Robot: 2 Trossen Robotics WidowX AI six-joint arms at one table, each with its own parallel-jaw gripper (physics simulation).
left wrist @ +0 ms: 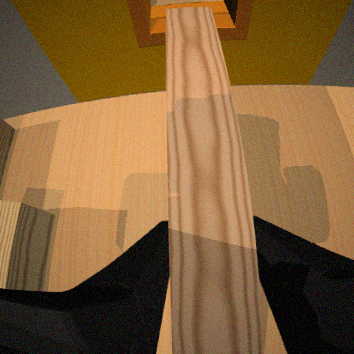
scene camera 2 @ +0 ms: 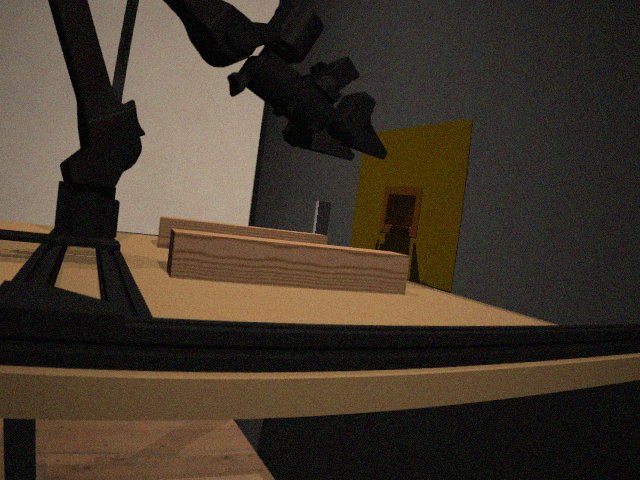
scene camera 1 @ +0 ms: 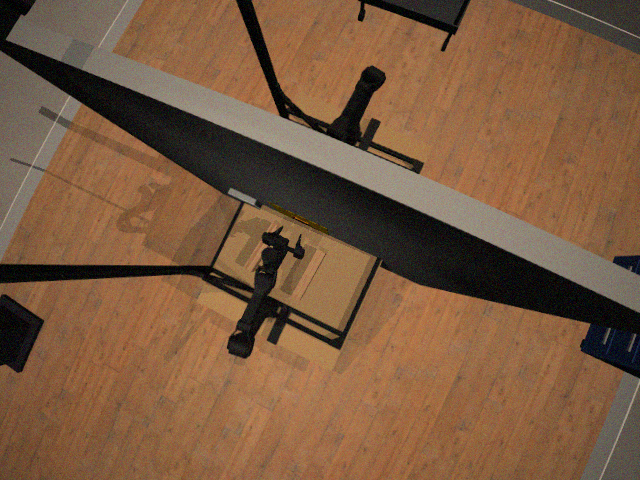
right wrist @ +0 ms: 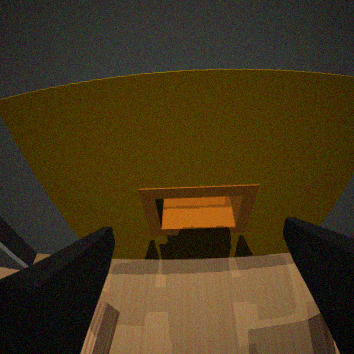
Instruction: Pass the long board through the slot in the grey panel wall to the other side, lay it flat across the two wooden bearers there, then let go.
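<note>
The long board [left wrist: 202, 125] points at the slot frame [left wrist: 140, 25] in the left wrist view. Its far end overlaps the opening; how deep it sits is unclear. My left gripper [left wrist: 208, 227] is shut on the board, above the table. The slot frame [scene camera 2: 403, 190] [right wrist: 200, 191] sits in a yellow panel [scene camera 2: 439, 170] [right wrist: 200, 135] on the grey wall [scene camera 1: 449, 211] [scene camera 2: 542, 206]. The board does not show on the bearer side. My right gripper [scene camera 1: 290, 233] [scene camera 2: 369, 155] [right wrist: 199, 232] is open and empty, raised before the wall. One bearer [scene camera 1: 310, 276] [scene camera 2: 289, 263] and another bearer [scene camera 1: 258, 254] [scene camera 2: 232, 229] lie parallel on the table.
A small pale block [scene camera 1: 242, 197] [scene camera 2: 323, 217] stands against the wall, left of the yellow panel. Striped wooden blocks [left wrist: 35, 250] stand left of the board in the left wrist view. The left arm [scene camera 1: 359, 103] is beyond the wall in scene camera 1.
</note>
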